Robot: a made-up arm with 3 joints. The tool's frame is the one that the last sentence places.
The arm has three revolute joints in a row. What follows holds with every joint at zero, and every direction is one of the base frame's.
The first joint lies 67 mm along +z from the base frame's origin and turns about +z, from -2.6 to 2.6 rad.
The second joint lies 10 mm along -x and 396 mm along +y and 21 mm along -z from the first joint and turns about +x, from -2.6 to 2.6 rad.
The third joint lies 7 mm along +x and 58 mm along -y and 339 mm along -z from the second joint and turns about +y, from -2.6 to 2.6 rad.
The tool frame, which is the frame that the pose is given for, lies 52 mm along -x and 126 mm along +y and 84 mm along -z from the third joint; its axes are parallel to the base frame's.
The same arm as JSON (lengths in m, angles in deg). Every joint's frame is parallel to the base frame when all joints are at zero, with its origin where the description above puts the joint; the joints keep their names.
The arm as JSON. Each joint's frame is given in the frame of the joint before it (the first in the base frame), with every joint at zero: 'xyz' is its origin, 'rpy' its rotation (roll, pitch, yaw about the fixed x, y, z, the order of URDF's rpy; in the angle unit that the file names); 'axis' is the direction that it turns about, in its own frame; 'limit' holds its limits. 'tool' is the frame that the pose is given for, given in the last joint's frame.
{"units": {"length": "m", "angle": "deg"}, "joints": [{"name": "joint 1", "type": "revolute", "origin": {"xyz": [0.0, 0.0, 0.067], "rpy": [0.0, 0.0, 0.0]}, "axis": [0.0, 0.0, 1.0], "limit": {"lower": -148.97, "upper": 148.97}}, {"name": "joint 2", "type": "revolute", "origin": {"xyz": [-0.01, 0.396, -0.021], "rpy": [0.0, 0.0, 0.0]}, "axis": [1.0, 0.0, 0.0], "limit": {"lower": -148.97, "upper": 148.97}}, {"name": "joint 3", "type": "revolute", "origin": {"xyz": [0.007, -0.058, -0.339], "rpy": [0.0, 0.0, 0.0]}, "axis": [0.0, 1.0, 0.0], "limit": {"lower": -148.97, "upper": 148.97}}], "tool": {"origin": {"xyz": [-0.052, 0.126, -0.084], "rpy": [0.0, 0.0, 0.0]}}}
